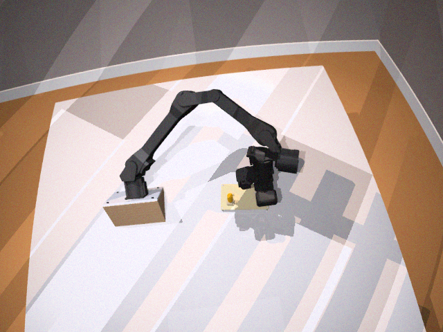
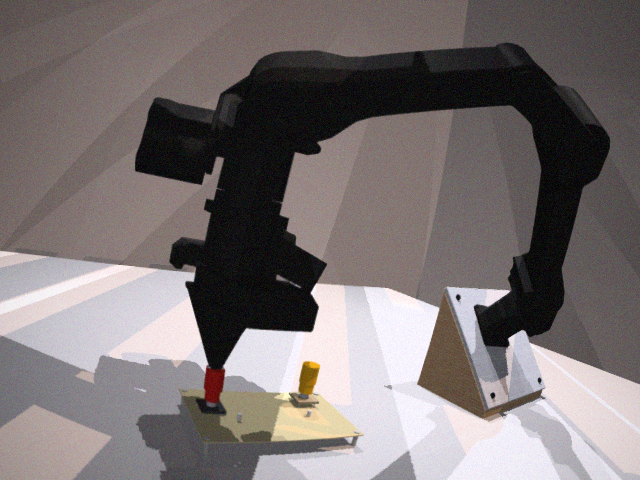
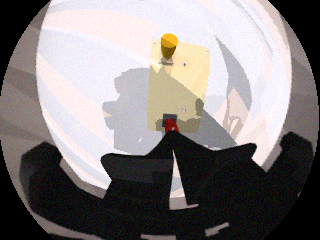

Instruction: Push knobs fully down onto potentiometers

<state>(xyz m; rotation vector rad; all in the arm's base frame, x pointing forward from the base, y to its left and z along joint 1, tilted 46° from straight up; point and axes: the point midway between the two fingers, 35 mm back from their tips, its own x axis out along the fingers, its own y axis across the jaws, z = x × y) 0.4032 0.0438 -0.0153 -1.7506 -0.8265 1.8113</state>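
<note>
Right now the red knob is 1 cm below my gripper tip. Also, from my gripper tip: yellow knob 11 cm behind, 1 cm to the right, 2 cm below.
</note>
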